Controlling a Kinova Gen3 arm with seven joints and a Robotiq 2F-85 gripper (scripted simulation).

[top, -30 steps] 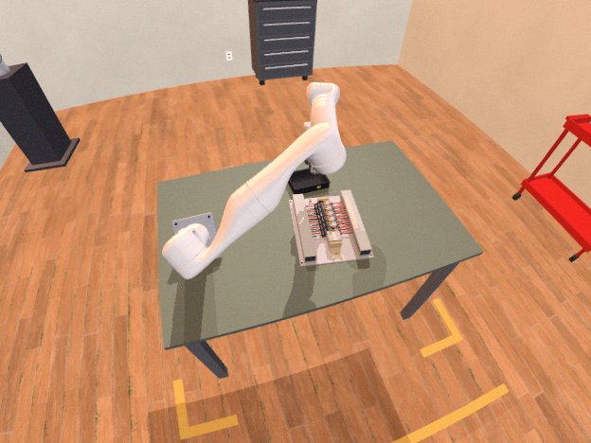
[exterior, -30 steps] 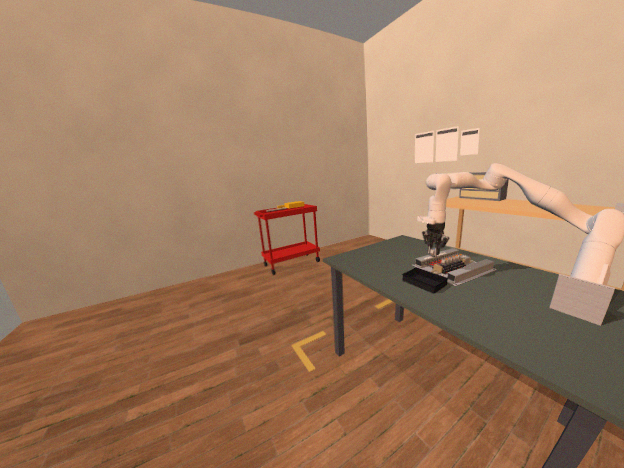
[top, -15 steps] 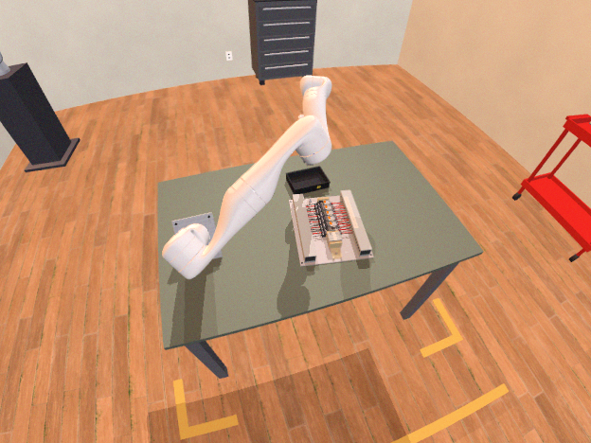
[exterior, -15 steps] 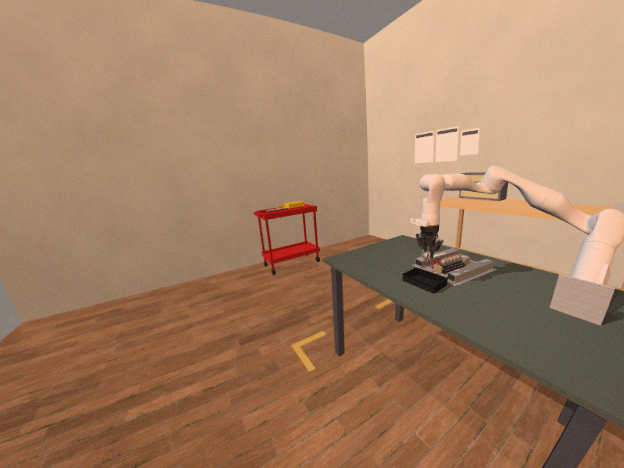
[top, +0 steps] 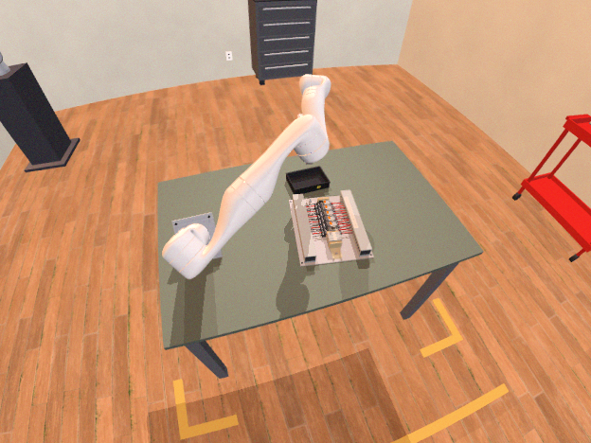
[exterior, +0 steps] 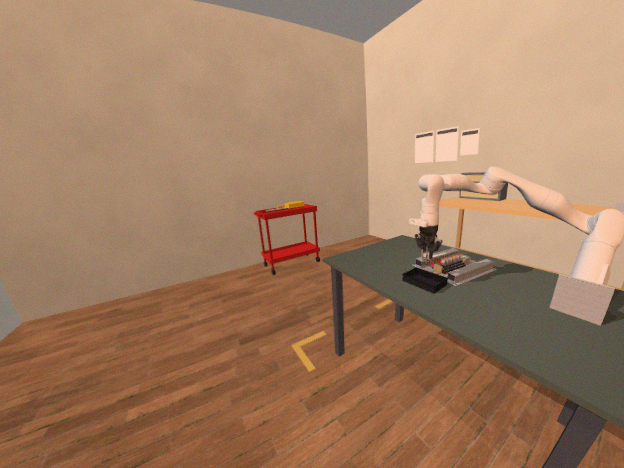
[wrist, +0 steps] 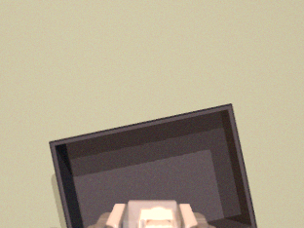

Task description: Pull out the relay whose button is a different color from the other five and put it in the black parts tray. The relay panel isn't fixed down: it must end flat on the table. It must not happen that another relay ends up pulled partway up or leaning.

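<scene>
My hand is 10 mm above the relay. Also, from my hand: black parts tray: 120 mm below; then relay panel: 30 mm ahead, 250 mm to the right, 120 mm below.
</scene>
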